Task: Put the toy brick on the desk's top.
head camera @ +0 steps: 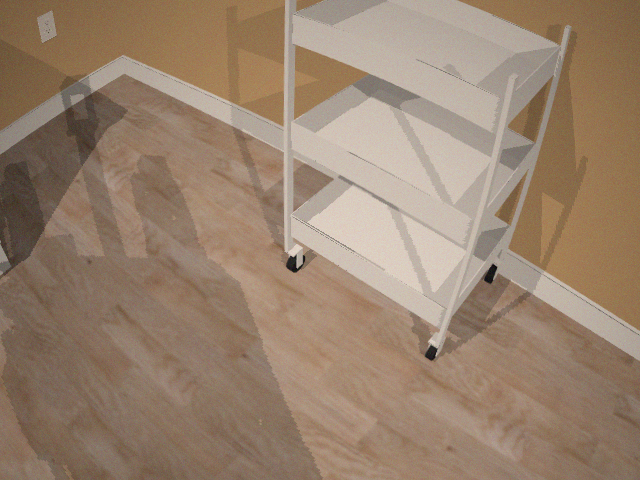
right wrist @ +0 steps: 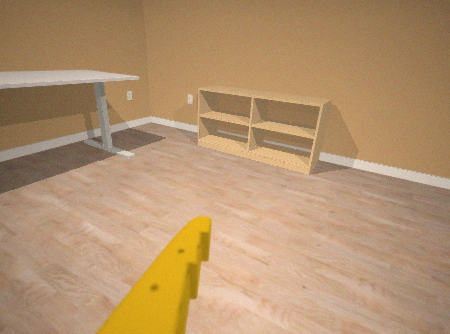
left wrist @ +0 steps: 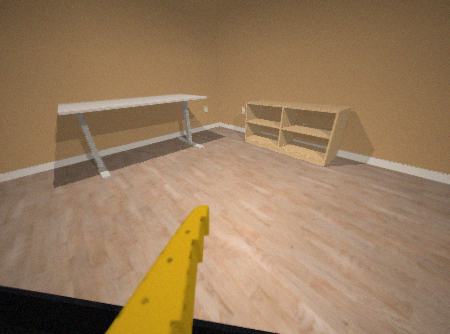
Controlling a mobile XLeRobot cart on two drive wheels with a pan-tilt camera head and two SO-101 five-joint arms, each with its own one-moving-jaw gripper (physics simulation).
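Frame: origin at the left arm's base, x up, y ahead, z left, level; metres.
Where they show: left hand at its tool point: [left wrist: 208, 216]; right hand at its tool point: [right wrist: 210, 233].
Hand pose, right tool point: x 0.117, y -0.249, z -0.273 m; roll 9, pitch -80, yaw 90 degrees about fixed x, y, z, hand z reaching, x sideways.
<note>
After its pixels a point has its place.
The desk [left wrist: 132, 103] {x -0.055, y -1.937, z -1.296 m} [right wrist: 65, 76] {x -0.055, y -2.367, z -1.143 m} has a white top on grey legs and stands along the left wall. It shows whole in the left wrist view and in part at the left edge of the right wrist view. The toy brick does not show in these views. My left gripper [left wrist: 212, 220] {x 0.110, y -0.241, z -0.051 m} is open, with one notched yellow jaw in view, above the floor and far from the desk. My right gripper [right wrist: 215, 232] {x 0.117, y -0.249, z -0.273 m} is open in the same way, also far from the desk. Neither gripper shows in the head view.
A white three-tier cart [head camera: 288, 170] {x -0.439, y 1.026, z -0.119 m} on black casters stands by the wall in the head view. A light wooden shelf unit [left wrist: 337, 135] {x -0.444, y -2.170, z 0.919 m} [right wrist: 317, 135] {x -0.421, y -2.060, z 0.826 m} stands against the wall right of the desk. Wall outlets [head camera: 46, 26] [right wrist: 129, 95] sit above the baseboard.
</note>
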